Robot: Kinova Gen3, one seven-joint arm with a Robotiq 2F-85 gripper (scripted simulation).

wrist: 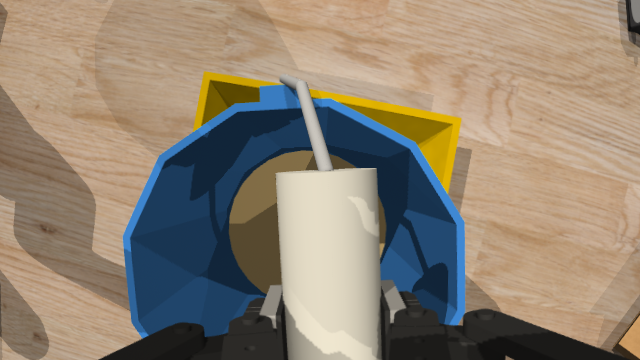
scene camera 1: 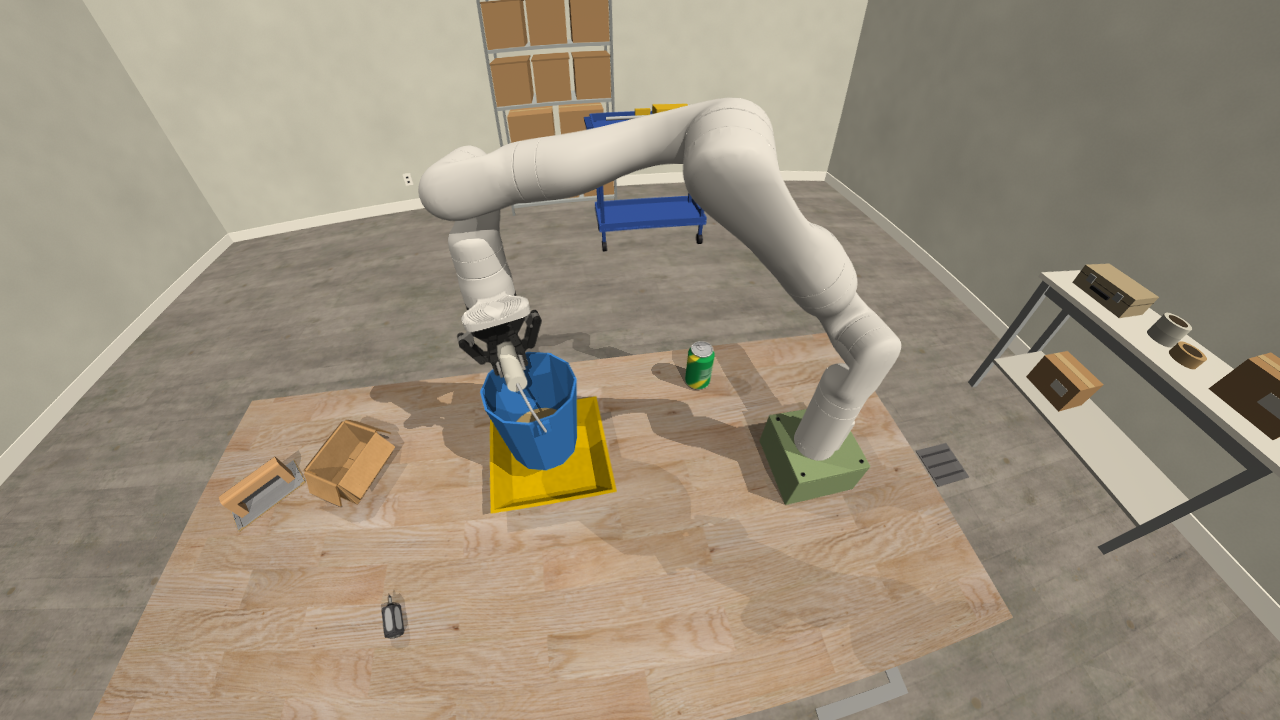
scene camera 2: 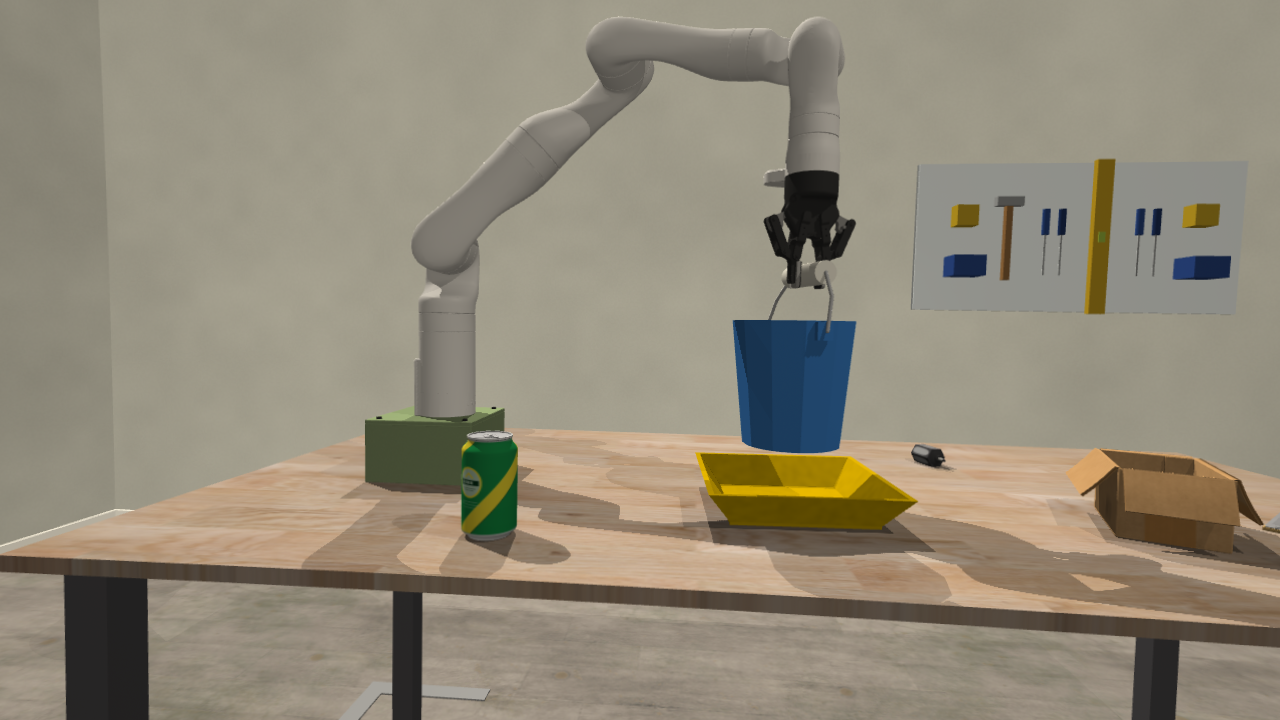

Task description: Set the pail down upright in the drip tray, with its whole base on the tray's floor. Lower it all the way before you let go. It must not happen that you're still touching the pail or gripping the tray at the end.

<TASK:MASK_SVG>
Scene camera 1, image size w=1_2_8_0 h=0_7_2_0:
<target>gripper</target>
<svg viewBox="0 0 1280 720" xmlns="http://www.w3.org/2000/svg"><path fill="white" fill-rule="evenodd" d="M542 320L537 310L532 310L528 316L480 331L466 332L465 334L459 333L457 335L459 347L479 364L491 363L495 375L500 375L500 378L503 378L497 355L497 345L511 341L523 371L526 370L525 366L528 366L525 352L527 349L535 347ZM474 337L487 343L487 351L483 351L474 344ZM525 321L528 327L526 328L524 338L519 340L517 334Z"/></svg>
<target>yellow drip tray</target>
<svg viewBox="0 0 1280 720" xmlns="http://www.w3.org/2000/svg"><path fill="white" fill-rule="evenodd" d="M596 396L577 399L577 441L575 451L564 464L546 471L528 469L518 462L490 419L491 513L617 492Z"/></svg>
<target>blue pail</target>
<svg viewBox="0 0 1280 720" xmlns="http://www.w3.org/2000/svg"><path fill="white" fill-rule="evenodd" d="M501 343L497 345L497 355L504 377L496 376L494 370L487 374L480 391L485 411L514 458L528 469L546 471L564 464L574 453L577 441L577 379L569 363L551 353L526 352L528 366L525 366L526 370L523 371L512 342Z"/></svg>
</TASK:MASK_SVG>
